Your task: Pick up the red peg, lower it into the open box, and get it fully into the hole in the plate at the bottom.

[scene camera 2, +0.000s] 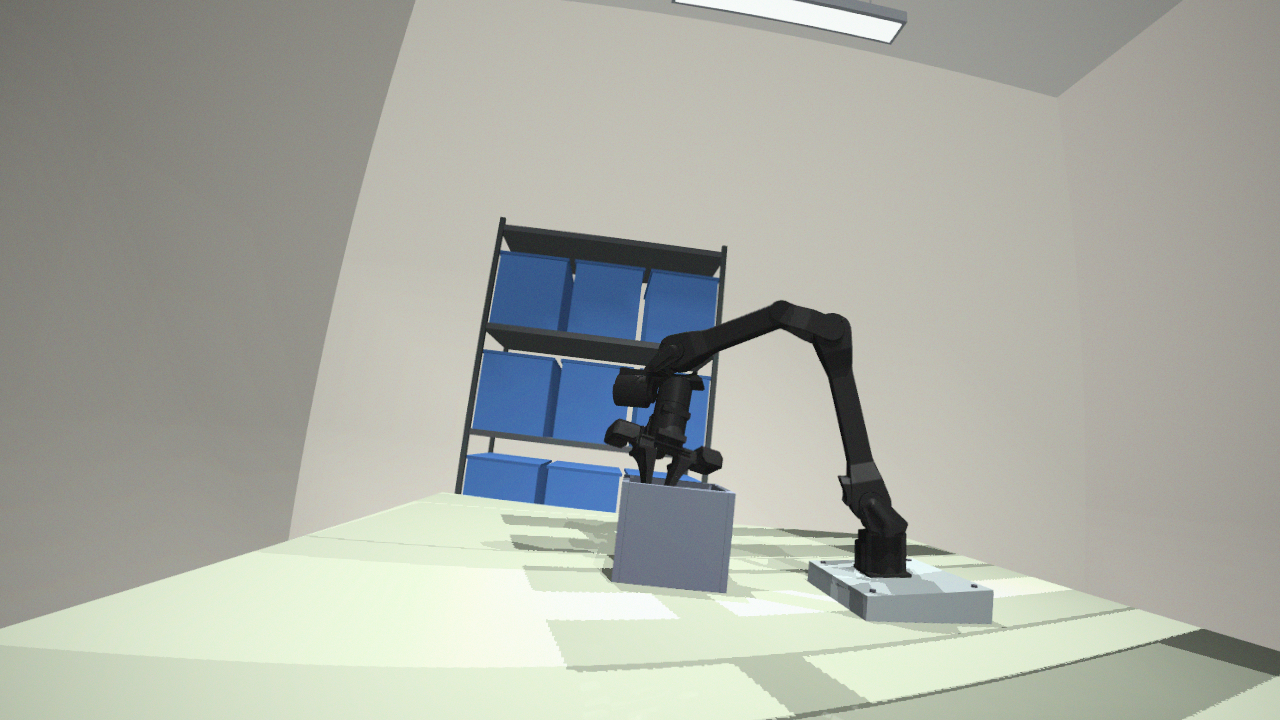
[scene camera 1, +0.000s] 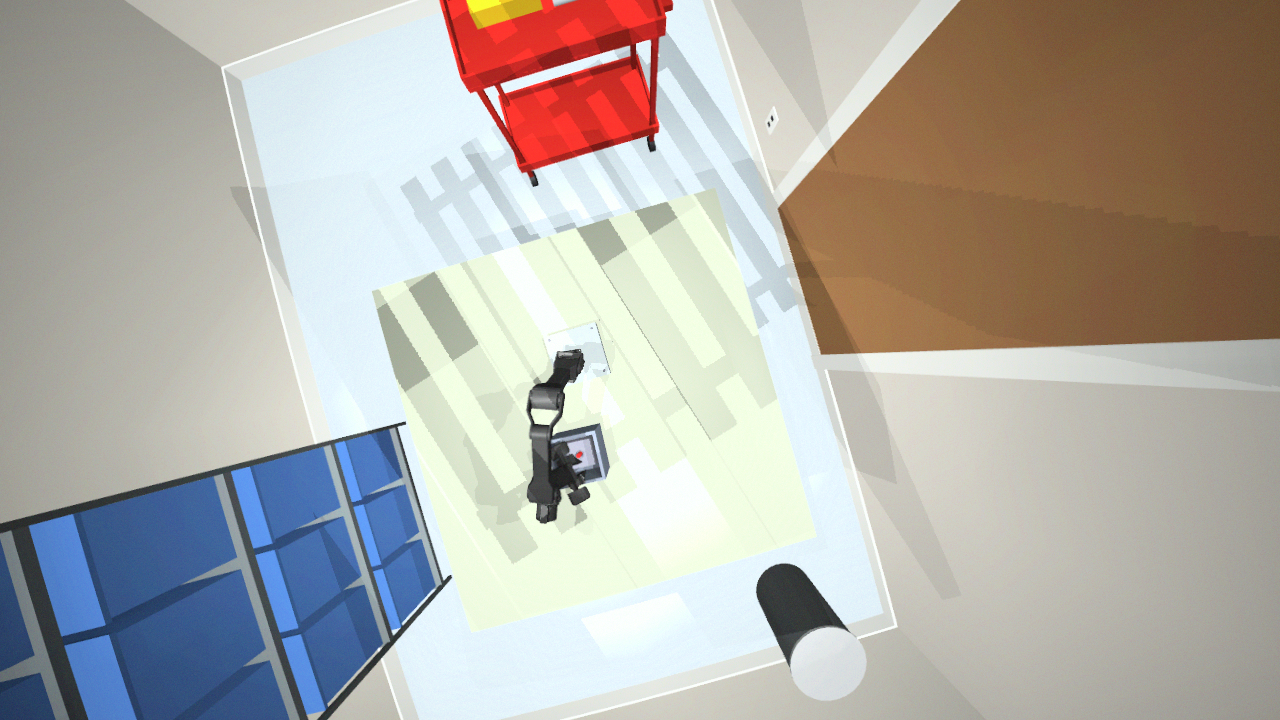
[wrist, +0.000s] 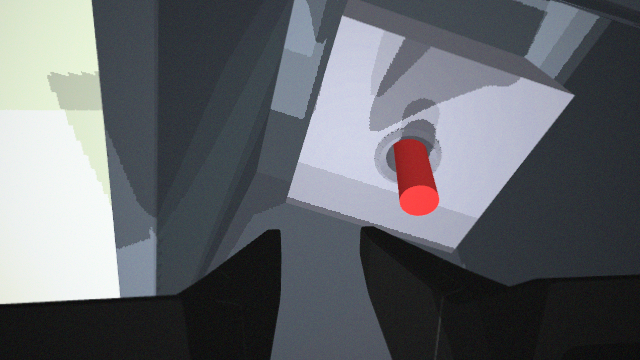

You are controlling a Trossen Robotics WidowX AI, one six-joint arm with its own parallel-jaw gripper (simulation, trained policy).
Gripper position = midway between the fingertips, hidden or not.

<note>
In view: my gripper (scene camera 2: 654, 500), a red peg (wrist: 418, 195) and a grey box (scene camera 2: 680, 537).
The grey box shows as well in scene camera 1 (scene camera 1: 597, 472) and in the wrist view (wrist: 205, 116). My gripper is seen too in scene camera 1 (scene camera 1: 583, 466) and in the wrist view (wrist: 320, 241). Scene camera 2 does not show the red peg, which is hidden by the grey box.
</note>
